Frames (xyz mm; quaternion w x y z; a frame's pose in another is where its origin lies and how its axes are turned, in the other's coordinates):
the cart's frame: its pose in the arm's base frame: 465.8 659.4 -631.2 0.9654 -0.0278 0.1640 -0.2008
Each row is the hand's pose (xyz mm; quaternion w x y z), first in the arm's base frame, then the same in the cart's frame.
Working: the arm's base frame: its pose in the cart's frame: -334.3 -857.0 451.6 0.9654 0.0278 -0.1640 0.2008

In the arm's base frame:
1: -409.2 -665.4 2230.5 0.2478 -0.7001 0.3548 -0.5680
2: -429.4 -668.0 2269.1 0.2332 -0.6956 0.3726 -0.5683
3: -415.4 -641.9 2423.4 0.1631 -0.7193 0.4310 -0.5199
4: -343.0 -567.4 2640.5 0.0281 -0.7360 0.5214 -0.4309
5: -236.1 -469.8 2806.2 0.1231 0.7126 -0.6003 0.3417
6: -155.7 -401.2 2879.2 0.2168 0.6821 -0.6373 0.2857
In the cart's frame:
1: -1105.9 -1889.3 2432.6 0.4309 -0.6471 0.1771 -0.6035
2: -1134.1 -1903.9 2462.5 0.4197 -0.6467 0.1976 -0.6055
3: -1179.5 -1893.1 2612.5 0.3525 -0.6911 0.2594 -0.5751
4: -1212.7 -1823.3 2840.5 0.2196 -0.7438 0.3629 -0.5166
5: -1209.5 -1713.0 3030.8 0.0680 -0.7558 0.4661 -0.4548
6: -1189.5 -1628.4 3125.3 0.0285 0.7456 -0.5218 0.4135

